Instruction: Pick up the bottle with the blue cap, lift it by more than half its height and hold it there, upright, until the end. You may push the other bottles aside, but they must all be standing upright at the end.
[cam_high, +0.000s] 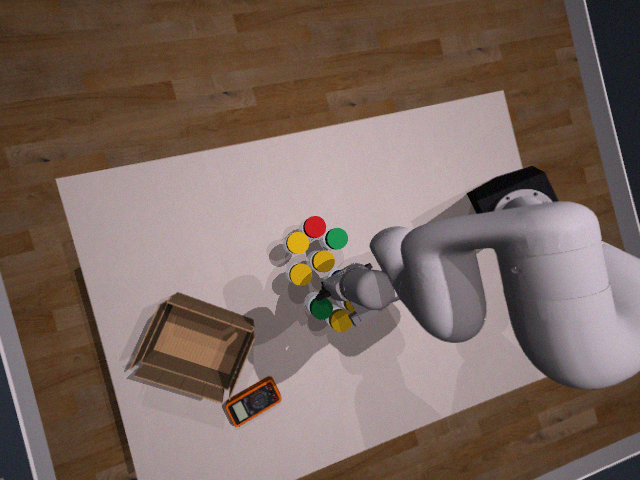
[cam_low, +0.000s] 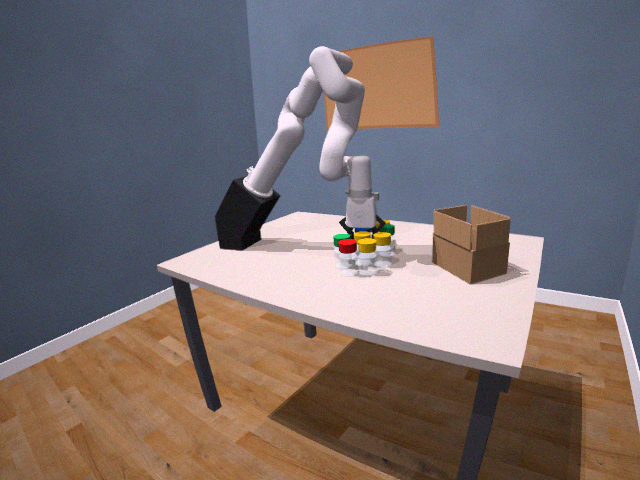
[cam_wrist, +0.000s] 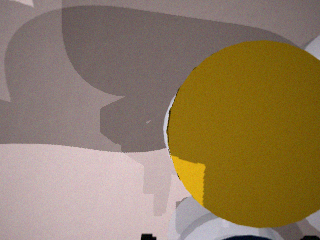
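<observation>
Right now the blue-capped bottle is 1 cm below my hand. Also, from my hand: red-capped bottle (5 cm ahead, 14 cm to the right, 1 cm below); then cardboard box (35 cm ahead, 9 cm to the left, 1 cm above).
</observation>
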